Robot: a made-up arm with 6 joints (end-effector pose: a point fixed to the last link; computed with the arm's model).
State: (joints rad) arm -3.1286 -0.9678 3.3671 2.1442 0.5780 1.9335
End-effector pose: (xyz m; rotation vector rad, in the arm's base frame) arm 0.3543 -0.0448 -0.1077 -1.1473 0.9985 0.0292
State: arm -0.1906 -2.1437 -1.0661 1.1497 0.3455 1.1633
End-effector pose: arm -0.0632 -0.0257 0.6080 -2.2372 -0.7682 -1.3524
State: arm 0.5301 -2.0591 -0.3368 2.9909 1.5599 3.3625
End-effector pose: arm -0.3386 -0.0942 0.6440 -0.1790 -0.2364 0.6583
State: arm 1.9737 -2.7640 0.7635 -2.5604 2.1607 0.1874
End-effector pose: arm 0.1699 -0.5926 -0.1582 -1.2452 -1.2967 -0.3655
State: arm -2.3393 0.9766 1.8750 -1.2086 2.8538 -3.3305
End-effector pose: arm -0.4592 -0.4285 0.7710 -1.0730 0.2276 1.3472
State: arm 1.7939 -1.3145 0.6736 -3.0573 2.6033 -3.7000
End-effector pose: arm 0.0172 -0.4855 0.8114 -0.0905 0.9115 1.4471
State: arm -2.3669 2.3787 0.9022 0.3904 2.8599 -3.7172
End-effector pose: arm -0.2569 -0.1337 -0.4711 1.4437 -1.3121 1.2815
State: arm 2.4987 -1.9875 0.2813 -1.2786 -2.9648 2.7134
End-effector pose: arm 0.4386 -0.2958 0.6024 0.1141 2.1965 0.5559
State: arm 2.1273 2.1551 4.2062 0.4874 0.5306 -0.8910
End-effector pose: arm 0.0944 0.0004 0.5496 -2.3459 1.4492 -1.2055
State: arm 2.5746 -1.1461 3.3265 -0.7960 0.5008 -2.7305
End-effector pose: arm 0.4079 -0.1842 -0.1295 1.0041 1.5156 -0.4124
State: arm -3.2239 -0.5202 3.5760 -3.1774 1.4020 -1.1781
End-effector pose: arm 0.4328 -0.1270 0.0625 1.1515 -0.4614 0.1628
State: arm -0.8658 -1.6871 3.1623 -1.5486 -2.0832 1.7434
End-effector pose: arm -0.1927 0.2234 -0.3148 1.3482 0.0757 0.9959
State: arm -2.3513 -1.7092 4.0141 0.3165 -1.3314 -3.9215
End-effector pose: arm -0.1930 -0.0720 -0.0414 0.2330 1.5238 0.4425
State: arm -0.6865 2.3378 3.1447 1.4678 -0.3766 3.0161
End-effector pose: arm 0.3819 -0.3251 0.5050 1.4079 -1.4191 -0.0008
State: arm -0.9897 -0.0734 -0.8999 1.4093 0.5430 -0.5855
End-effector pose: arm 0.2095 -0.3457 0.2040 -0.2579 0.6534 -0.1918
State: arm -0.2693 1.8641 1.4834 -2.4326 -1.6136 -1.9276
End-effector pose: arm 0.7280 -0.1293 -0.0782 -1.6105 -1.2700 -0.3354
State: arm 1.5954 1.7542 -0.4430 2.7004 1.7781 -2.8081
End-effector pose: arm -0.0822 -0.0063 -0.2482 1.1610 -2.1480 0.4764
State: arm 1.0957 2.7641 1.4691 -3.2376 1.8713 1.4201
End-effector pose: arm 0.0362 0.2684 -0.5120 -0.8454 1.4880 -1.7104
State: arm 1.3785 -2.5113 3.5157 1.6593 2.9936 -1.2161
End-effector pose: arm 0.0629 0.3650 -0.0178 -0.3839 0.0570 -1.9224
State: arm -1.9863 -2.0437 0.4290 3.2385 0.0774 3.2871
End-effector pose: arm 0.3484 0.5654 0.4619 -2.3511 -1.3896 -1.0790
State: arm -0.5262 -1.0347 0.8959 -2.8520 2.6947 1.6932
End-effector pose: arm -0.3036 0.2772 0.9008 1.7076 0.0518 -1.1401
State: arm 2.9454 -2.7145 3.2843 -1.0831 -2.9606 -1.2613
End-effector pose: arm -0.3542 0.1139 -0.2255 -2.9023 0.4946 -0.3425
